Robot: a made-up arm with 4 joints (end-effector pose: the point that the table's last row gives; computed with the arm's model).
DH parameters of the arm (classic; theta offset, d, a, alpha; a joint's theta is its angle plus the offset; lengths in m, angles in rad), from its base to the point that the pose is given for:
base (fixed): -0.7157 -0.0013 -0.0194 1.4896
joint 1: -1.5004 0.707 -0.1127 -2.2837
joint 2: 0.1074 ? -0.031 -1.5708
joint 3: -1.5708 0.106 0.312 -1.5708
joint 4: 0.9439 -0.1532 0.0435 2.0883
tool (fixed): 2.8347 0.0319 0 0
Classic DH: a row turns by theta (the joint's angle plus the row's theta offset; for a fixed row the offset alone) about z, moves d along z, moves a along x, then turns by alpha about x.
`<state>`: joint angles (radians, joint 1 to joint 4).
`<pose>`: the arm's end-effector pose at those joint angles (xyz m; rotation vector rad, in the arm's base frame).
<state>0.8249 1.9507 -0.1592 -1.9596</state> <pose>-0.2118 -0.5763 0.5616 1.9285 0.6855 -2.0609</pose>
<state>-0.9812 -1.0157 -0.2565 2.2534</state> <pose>0.0169 -0.3369 0.0353 0.6519 0.6094 -0.2629</pose>
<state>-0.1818 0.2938 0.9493 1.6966</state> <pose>0.0232 -0.4262 0.0291 1.3805 1.4835 -0.1401</pose>
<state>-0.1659 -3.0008 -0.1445 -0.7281</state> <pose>0.0248 -0.5808 -0.1687 0.8467 -2.5944 1.0596</pose>
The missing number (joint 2, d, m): 0.194
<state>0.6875 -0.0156 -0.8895 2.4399</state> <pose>-0.4932 -0.2039 0.4668 0.7771 -1.0918 0.5293</pose>
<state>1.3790 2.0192 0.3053 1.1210</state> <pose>-0.3085 -0.2520 0.5276 1.0452 0.6489 2.0674</pose>
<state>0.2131 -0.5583 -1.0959 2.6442</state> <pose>-0.3736 -0.1926 0.3830 0.6950 -1.0430 0.3899</pose>
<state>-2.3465 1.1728 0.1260 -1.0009</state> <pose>-0.3980 -0.2681 -0.5320 2.1370 -1.6329 0.9651</pose>
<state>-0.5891 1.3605 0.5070 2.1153</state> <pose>0.0638 -0.5896 -0.0070 2.6949 1.2269 -0.2974</pose>
